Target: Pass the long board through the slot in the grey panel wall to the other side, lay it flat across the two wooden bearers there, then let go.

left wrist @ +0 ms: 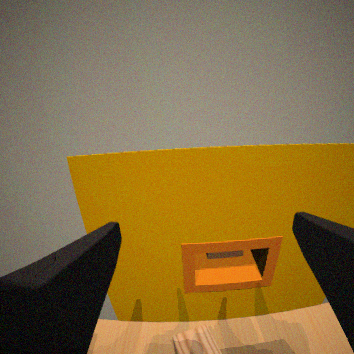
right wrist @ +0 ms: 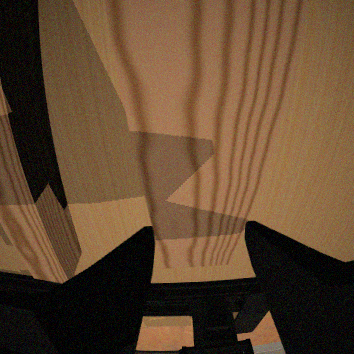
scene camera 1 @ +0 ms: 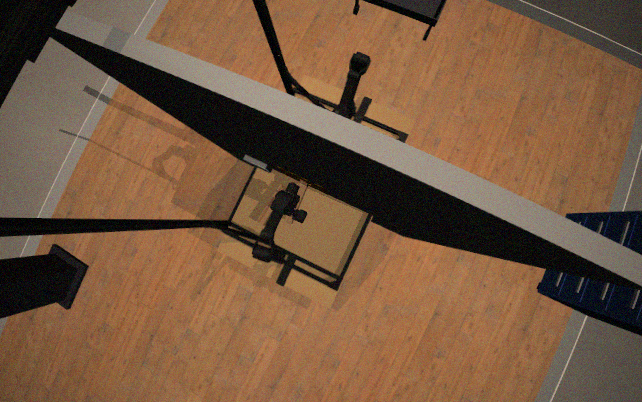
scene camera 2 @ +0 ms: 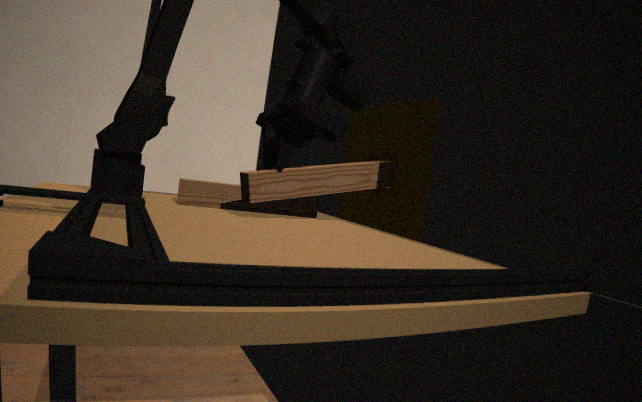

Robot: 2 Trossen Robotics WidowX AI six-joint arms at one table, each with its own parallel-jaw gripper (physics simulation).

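Observation:
My right gripper [scene camera 2: 276,167] [right wrist: 199,232] is shut on the long board [scene camera 2: 310,183] [right wrist: 200,90], near one end. The board hangs above the table, its far end tilted up beside the dim yellow plate on the wall. My left gripper [left wrist: 208,227] is open and empty, facing the other side of the grey panel wall [scene camera 1: 360,131] [left wrist: 150,75]. Between its fingers shows the orange-rimmed slot [left wrist: 188,270]; a dull strip shows inside it, and I cannot tell if it is the board's end. A striped wooden piece [left wrist: 195,342], perhaps a bearer, shows below it, cut off by the lower edge.
On the right arm's side, a wooden block [scene camera 2: 202,192] [right wrist: 25,235] and a low dark block [scene camera 2: 275,207] lie on the table [scene camera 1: 320,230] [scene camera 2: 375,245] behind the board. The yellow plate [scene camera 2: 392,120] [left wrist: 150,200] surrounds the slot. A blue rack stands at the wall's right end.

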